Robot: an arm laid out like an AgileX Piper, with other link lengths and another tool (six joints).
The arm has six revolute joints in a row. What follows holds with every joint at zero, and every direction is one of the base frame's. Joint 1 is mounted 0.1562 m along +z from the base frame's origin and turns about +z. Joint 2 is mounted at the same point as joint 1 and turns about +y. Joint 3 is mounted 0.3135 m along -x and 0.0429 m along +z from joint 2 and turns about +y. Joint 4 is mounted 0.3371 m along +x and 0.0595 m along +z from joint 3 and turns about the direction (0.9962, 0, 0.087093). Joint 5 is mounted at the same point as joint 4 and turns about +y. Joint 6 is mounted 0.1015 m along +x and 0.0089 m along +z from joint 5 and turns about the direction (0.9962, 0, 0.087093). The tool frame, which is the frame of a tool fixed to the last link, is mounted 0.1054 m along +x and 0.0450 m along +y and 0.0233 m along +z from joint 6; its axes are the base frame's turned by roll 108.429, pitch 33.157 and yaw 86.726 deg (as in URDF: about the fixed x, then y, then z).
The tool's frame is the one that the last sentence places.
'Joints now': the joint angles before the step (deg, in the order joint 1, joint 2, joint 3, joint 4, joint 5, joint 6). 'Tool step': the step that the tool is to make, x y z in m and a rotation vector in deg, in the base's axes. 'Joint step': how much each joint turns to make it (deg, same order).
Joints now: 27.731 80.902 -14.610 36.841 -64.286 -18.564
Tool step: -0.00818 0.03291 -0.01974 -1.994 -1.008 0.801
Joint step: 8.938 8.021 -1.261 6.417 -8.536 0.000
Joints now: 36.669 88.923 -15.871 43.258 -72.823 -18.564
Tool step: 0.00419 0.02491 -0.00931 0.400 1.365 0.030
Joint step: 4.756 3.896 -3.438 5.042 -0.229 -0.744
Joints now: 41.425 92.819 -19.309 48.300 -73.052 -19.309
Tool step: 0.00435 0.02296 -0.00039 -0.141 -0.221 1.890
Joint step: 2.120 2.235 -2.750 0.287 0.057 -0.572
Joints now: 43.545 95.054 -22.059 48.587 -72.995 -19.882
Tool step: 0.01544 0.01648 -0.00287 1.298 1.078 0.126
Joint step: 0.229 2.751 -4.182 0.744 2.005 0.002
